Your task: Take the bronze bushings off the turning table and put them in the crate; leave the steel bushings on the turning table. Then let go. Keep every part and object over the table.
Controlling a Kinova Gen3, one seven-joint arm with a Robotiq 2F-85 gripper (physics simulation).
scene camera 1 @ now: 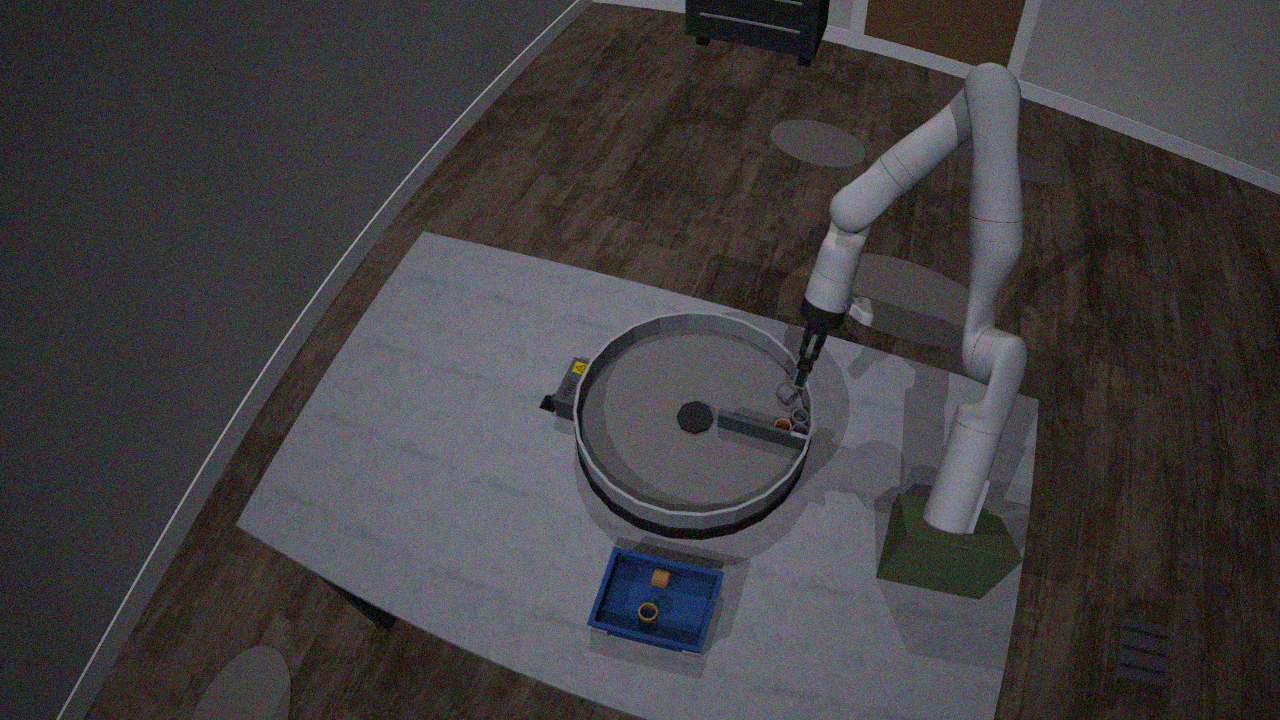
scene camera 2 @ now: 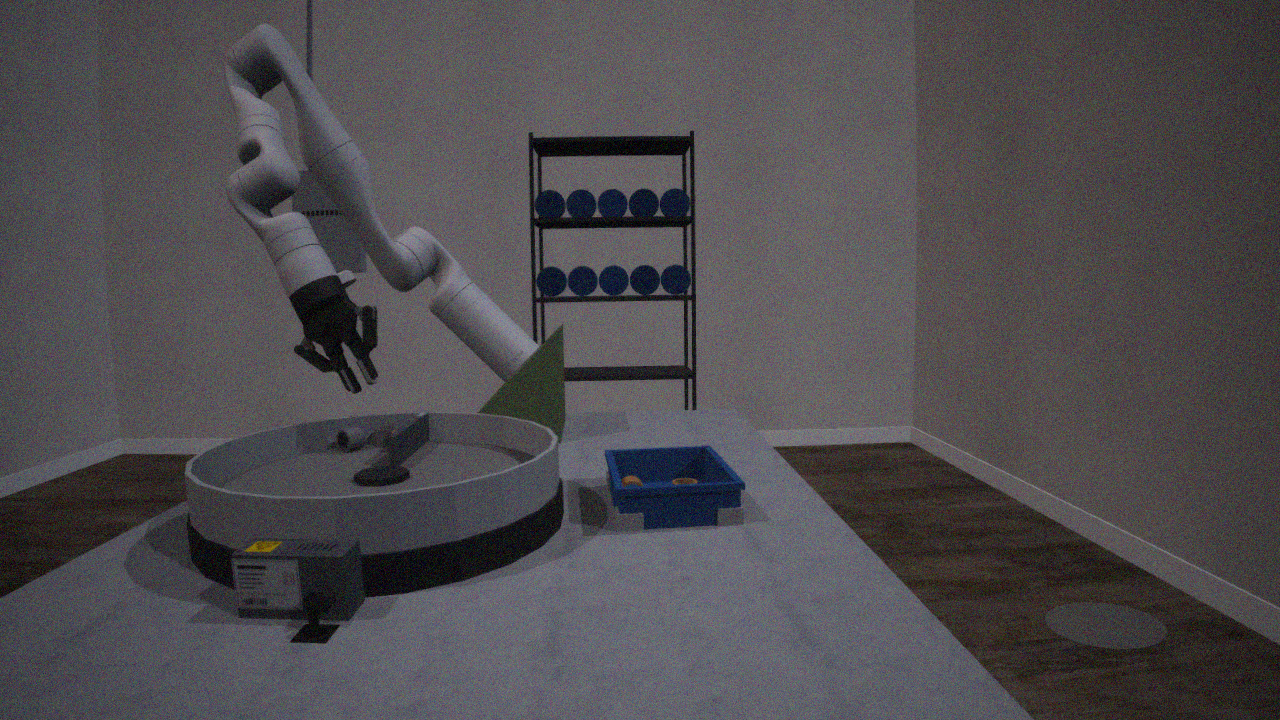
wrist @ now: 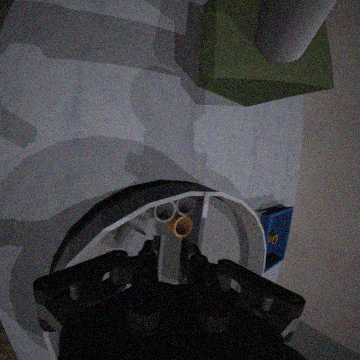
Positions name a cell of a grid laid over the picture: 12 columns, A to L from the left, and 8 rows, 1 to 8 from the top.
Labels:
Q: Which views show the gripper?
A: Scene camera 1, scene camera 2 and the wrist view: all of them.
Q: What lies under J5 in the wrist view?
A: A blue crate.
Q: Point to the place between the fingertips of the gripper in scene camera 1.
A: At H5

